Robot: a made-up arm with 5 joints.
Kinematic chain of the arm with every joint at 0, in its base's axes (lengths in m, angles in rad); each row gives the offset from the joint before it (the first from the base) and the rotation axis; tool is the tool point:
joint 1: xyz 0 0 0.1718 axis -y
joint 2: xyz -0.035 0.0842 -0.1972 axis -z
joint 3: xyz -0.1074 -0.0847 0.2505 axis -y
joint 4: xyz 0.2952 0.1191 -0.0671 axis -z
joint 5: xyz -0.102 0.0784 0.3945 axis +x
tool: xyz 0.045 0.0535 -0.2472
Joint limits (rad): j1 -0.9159..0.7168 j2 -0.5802..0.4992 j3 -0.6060..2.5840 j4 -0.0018..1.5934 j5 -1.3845..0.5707
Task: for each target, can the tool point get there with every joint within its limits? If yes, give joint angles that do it. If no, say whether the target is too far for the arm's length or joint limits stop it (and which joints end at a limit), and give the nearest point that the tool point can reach.
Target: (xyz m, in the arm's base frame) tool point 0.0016 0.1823 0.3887
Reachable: yes | joints 0.5732 0.2496 0.2180 0.1727 -0.1662
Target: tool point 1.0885 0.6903 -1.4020
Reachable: no: too far | nearest point 0.2635 0.2245 -0.1498 | short by 1.570 m
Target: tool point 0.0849 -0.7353 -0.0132
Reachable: no: joint limits stop it (at a limit: joint 1, joint 2, joint 3, joint 4, joint 5) | nearest point -0.2386 -0.2527 -0.0559 | short by 0.583 m
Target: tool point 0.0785 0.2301 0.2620
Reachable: yes | joints 0.4994 -0.2498 -0.3119 0.6248 -0.3420
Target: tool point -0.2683 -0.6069 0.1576
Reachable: no: joint limits stop it (at a limit: joint 2, joint 4, joint 5) | nearest point -0.3364 -0.2563 0.1540 | short by 0.357 m
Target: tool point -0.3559 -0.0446 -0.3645
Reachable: no: joint limits stop it (at a limit: joint 1, joint 3, joint 4, joint 5) | nearest point -0.3461 -0.0119 -0.1495 | short by 0.218 m
